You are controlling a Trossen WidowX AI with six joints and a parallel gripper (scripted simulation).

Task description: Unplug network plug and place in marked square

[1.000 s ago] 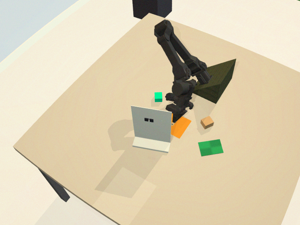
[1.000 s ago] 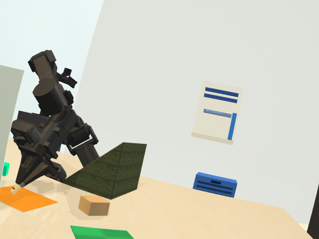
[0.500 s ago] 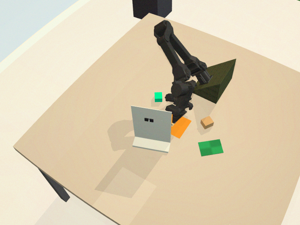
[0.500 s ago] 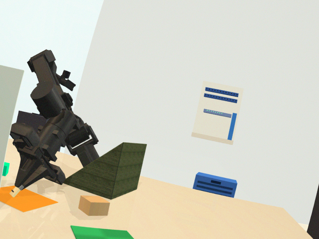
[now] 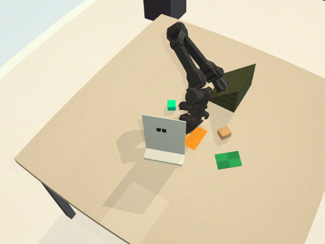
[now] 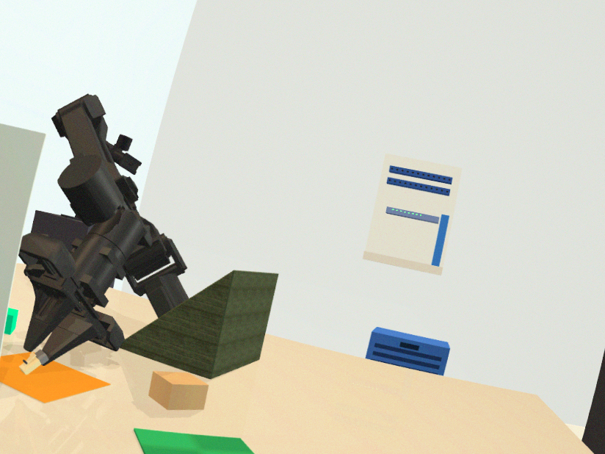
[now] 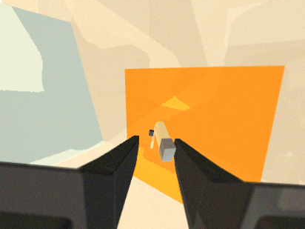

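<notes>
My gripper tip is now right at the network plug. Round my gripper tip: orange marked square (20 mm below, 10 mm behind); green block (150 mm to the right, 110 mm behind, 10 mm below); upright panel (140 mm ahead, 90 mm above, 40 mm to the right).
</notes>
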